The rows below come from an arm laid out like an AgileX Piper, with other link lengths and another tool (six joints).
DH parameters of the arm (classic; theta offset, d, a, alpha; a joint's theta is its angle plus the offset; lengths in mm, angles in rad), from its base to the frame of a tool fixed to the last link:
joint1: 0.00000 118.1 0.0 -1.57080
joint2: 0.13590 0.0 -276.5 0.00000
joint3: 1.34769 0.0 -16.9 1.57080
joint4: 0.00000 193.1 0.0 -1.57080
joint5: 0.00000 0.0 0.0 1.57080
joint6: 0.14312 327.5 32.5 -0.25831
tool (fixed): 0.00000 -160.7 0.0 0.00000
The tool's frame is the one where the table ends.
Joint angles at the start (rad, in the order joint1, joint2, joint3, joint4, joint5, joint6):
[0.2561, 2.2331, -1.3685, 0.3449, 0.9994, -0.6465]
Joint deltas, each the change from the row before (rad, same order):
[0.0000, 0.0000, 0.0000, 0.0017, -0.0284, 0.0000]
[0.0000, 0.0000, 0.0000, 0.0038, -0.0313, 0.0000]
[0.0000, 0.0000, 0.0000, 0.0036, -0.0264, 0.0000]
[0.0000, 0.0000, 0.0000, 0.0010, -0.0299, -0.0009]
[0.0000, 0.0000, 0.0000, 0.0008, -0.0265, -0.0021]
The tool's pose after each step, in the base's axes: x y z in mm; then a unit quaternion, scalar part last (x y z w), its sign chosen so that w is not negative. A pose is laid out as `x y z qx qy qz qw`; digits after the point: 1 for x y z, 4 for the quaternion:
292.2 77.9 13.5 0.2507 -0.9255 -0.2643 0.1034
297.3 78.8 12.3 0.2500 -0.9279 -0.2624 0.0880
301.6 79.6 11.3 0.2491 -0.9297 -0.2608 0.0749
306.6 80.0 10.4 0.2496 -0.9314 -0.2579 0.0603
311.2 80.3 9.7 0.2506 -0.9327 -0.2551 0.0474

